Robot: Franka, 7 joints.
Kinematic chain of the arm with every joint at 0, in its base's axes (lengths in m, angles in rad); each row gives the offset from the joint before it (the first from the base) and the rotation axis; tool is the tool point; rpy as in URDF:
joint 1: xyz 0 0 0.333 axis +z
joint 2: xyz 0 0 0 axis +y
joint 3: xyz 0 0 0.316 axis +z
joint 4: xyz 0.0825 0 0 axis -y
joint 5: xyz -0.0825 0 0.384 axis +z
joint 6: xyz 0 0 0 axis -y
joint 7: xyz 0.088 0 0 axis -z
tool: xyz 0 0 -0.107 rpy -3.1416 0 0
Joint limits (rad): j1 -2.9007..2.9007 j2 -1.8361..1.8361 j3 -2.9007..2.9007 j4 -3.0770..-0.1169 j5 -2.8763..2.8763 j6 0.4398..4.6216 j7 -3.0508..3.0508
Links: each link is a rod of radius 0.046 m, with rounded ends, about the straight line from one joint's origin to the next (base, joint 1, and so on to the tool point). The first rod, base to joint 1, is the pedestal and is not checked.
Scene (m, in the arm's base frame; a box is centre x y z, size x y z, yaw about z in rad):
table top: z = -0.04
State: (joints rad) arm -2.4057 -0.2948 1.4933 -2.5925 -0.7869 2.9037 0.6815
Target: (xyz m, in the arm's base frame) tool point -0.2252 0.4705 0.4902
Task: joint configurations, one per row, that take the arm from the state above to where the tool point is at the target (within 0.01 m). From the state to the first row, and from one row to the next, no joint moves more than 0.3 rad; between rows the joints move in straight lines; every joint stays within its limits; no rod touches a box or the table.
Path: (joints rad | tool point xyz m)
1: -2.1290 -0.2096 1.7748 -2.5385 -0.8130 2.9662 0.6815 | 0.4582 -0.1258 0.2771
2: -1.8523 -0.1245 2.0563 -2.4846 -0.8390 3.0287 0.6815 | 0.4711 0.1529 0.2993
3: -1.5756 -0.0393 2.3377 -2.4306 -0.8651 3.0912 0.6815 | 0.3247 0.3976 0.3468
4: -1.2990 0.0458 2.6192 -2.3767 -0.8911 3.1536 0.6815 | 0.0630 0.5196 0.4137
5: -1.0223 0.1310 2.9007 -2.3227 -0.9172 3.2161 0.6815 | -0.2252 0.4705 0.4902

